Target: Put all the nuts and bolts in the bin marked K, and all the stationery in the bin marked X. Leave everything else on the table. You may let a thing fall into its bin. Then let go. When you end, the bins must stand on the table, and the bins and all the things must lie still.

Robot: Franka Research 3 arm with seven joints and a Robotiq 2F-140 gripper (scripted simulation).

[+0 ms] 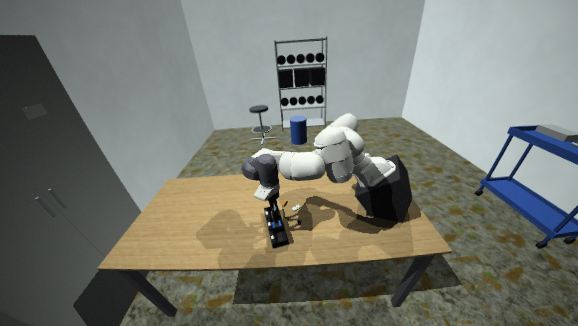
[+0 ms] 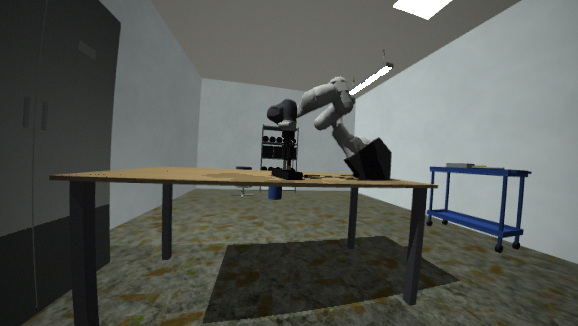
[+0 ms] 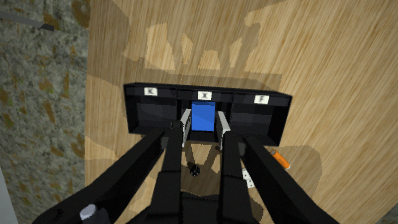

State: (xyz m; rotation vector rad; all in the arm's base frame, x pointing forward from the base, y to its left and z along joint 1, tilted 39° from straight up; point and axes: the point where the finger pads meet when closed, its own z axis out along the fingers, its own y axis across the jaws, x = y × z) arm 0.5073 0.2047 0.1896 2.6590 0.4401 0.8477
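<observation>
Right now the flat blue block is 40 mm below my hand. From my hand the other things lie so: brass bolt (60 mm behind, 70 mm to the right, 60 mm below); then grey piece (50 mm below); then black bin row (40 mm below).
</observation>
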